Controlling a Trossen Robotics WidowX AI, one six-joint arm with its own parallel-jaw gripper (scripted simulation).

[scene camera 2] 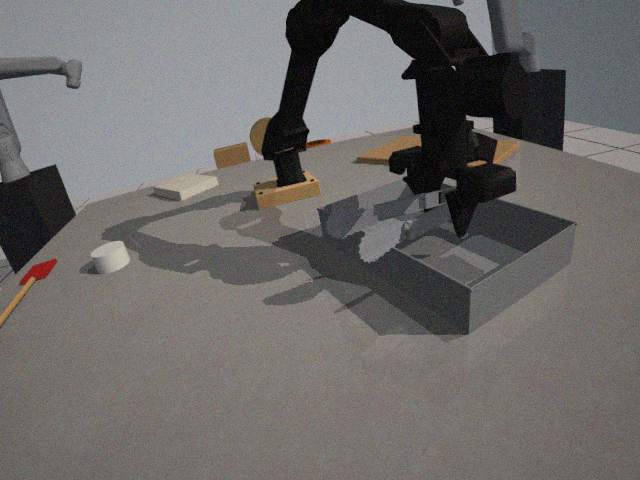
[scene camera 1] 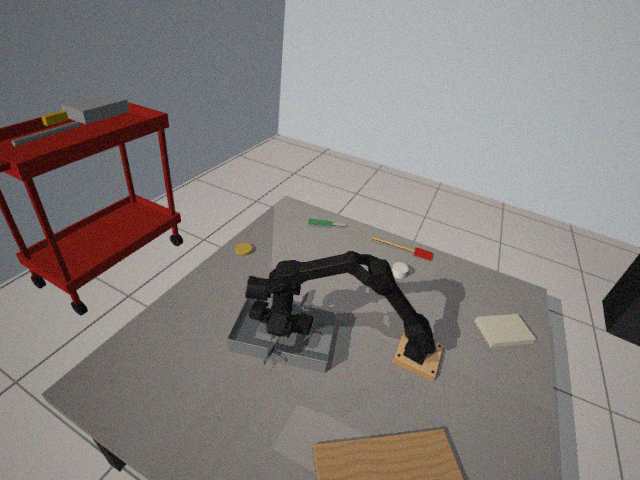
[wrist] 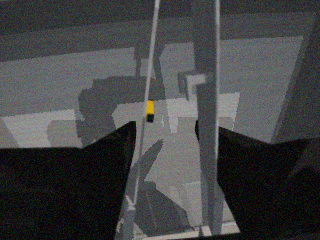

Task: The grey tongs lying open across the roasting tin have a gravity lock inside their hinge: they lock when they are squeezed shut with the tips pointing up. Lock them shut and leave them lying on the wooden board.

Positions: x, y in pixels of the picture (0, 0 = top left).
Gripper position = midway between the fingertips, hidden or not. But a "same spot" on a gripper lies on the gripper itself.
Labels:
my gripper: scene camera 2 447, 230; scene camera 1; wrist
cream slab: scene camera 2; scene camera 1; not seen in the wrist view (out of frame)
same spot on my gripper: (wrist: 53, 185) = (scene camera 1: 292, 328)
same spot on cream slab: (scene camera 1: 499, 330) = (scene camera 2: 191, 181)

